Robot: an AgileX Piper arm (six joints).
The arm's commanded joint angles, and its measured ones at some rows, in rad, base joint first. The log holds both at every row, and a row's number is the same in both.
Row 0, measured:
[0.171 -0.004 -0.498 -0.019 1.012 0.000]
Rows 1 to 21, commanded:
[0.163 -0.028 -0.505 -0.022 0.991 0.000]
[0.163 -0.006 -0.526 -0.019 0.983 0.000]
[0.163 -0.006 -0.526 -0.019 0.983 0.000]
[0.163 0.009 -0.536 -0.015 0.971 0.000]
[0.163 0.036 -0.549 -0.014 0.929 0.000]
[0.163 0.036 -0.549 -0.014 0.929 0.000]
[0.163 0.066 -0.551 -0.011 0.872 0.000]
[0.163 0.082 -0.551 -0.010 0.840 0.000]
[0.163 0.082 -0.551 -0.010 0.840 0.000]
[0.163 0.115 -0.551 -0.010 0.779 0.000]
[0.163 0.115 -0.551 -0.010 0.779 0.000]
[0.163 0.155 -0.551 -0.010 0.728 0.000]
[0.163 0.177 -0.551 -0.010 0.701 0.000]
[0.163 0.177 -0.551 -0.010 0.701 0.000]
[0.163 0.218 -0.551 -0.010 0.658 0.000]
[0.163 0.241 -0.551 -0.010 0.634 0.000]
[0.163 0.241 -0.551 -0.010 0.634 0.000]
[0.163 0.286 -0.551 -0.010 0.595 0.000]
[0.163 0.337 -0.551 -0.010 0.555 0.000]
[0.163 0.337 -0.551 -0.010 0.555 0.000]
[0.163 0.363 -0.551 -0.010 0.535 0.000]
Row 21, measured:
[0.171 0.305 -0.542 -0.014 0.606 0.000]
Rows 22 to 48, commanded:
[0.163 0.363 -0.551 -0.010 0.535 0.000]
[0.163 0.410 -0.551 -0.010 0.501 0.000]
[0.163 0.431 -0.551 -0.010 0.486 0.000]
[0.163 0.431 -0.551 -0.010 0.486 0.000]
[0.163 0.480 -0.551 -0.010 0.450 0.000]
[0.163 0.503 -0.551 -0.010 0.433 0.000]
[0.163 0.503 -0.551 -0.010 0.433 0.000]
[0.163 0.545 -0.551 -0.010 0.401 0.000]
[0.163 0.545 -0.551 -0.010 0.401 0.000]
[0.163 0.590 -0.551 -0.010 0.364 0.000]
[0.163 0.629 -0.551 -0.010 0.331 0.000]
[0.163 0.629 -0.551 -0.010 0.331 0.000]
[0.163 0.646 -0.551 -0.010 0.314 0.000]
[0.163 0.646 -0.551 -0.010 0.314 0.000]
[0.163 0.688 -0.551 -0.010 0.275 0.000]
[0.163 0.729 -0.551 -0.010 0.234 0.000]
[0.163 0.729 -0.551 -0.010 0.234 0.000]
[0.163 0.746 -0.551 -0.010 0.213 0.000]
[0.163 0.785 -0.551 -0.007 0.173 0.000]
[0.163 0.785 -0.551 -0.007 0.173 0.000]
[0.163 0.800 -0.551 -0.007 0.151 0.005]
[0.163 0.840 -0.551 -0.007 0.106 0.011]
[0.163 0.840 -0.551 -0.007 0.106 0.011]
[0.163 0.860 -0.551 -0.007 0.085 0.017]
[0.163 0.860 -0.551 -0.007 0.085 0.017]
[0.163 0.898 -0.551 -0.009 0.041 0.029]
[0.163 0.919 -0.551 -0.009 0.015 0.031]
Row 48, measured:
[0.171 0.898 -0.542 -0.010 0.066 0.015]
